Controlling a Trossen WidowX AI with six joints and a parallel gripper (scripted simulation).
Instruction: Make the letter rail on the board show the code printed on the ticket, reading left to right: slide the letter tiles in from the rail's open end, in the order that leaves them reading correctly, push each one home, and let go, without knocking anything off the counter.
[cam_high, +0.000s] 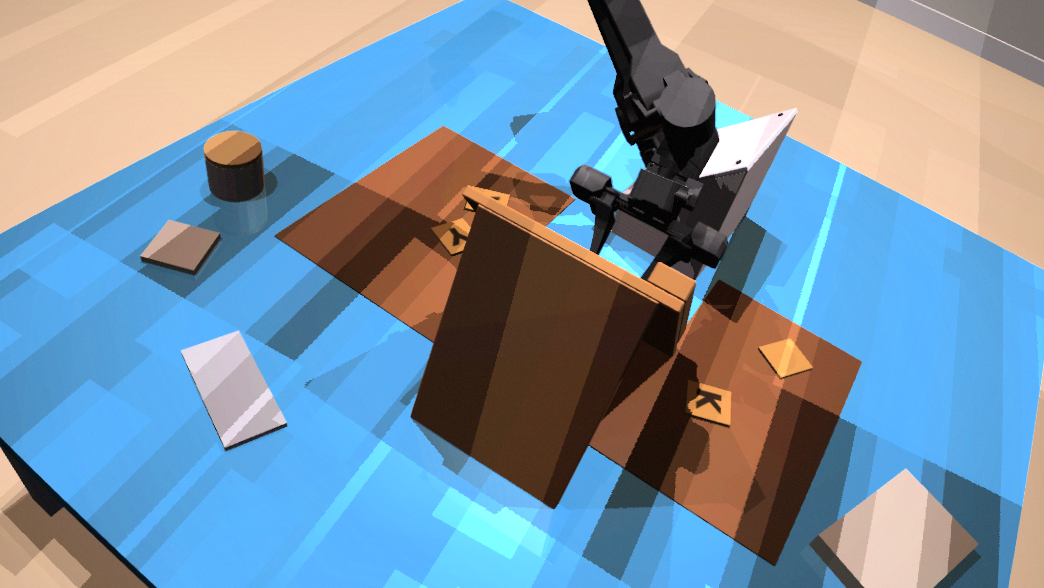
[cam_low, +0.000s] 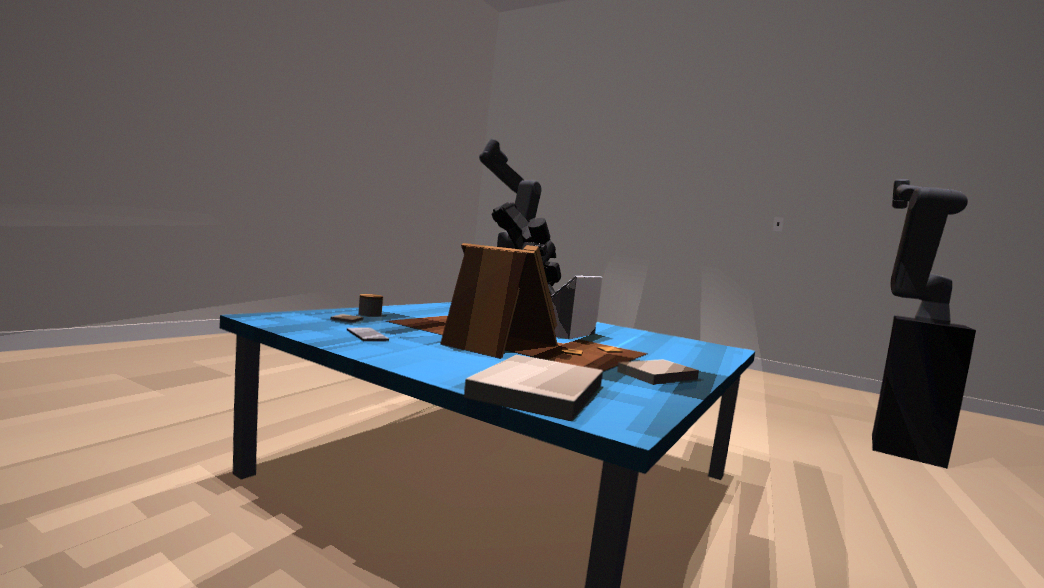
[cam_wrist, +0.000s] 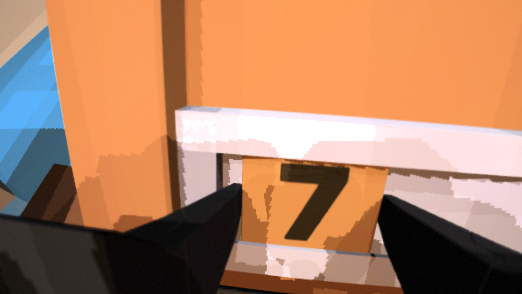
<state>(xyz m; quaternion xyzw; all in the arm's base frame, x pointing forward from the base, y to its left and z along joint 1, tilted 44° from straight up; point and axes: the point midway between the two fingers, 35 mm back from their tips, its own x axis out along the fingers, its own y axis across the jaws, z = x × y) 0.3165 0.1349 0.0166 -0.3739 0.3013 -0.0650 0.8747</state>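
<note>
Now: the white ticket 80 mm below my gripper tip, 70 mm to the right of it and 50 mm behind it. Also, from my gripper tip: grey card (310 mm ahead, 280 mm to the right, 170 mm below); brown mat (180 mm below, 140 mm behind, 70 mm to the right); pale block (430 mm to the left, 160 mm below, 60 mm behind).
</note>
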